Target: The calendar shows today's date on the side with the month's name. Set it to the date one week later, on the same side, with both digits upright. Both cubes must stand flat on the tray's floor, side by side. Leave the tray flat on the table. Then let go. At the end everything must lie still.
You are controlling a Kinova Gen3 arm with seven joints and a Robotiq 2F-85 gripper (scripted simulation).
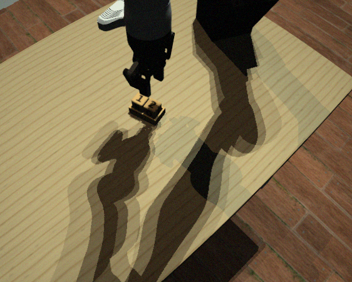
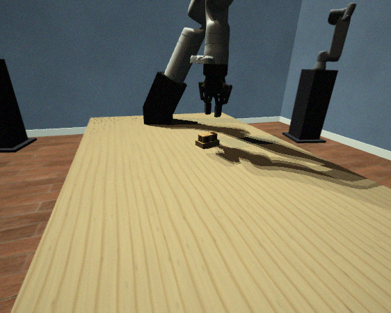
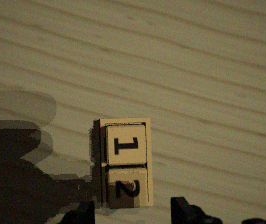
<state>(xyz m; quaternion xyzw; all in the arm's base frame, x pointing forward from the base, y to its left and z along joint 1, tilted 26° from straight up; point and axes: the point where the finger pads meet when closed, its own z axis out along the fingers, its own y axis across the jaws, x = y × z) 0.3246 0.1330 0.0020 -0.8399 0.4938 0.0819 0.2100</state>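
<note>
Right now my hand is 9 cm above the cube. The rest, counted from my hand: wooden tray (11 cm below, 1 cm to the right, 1 cm ahead).
</note>
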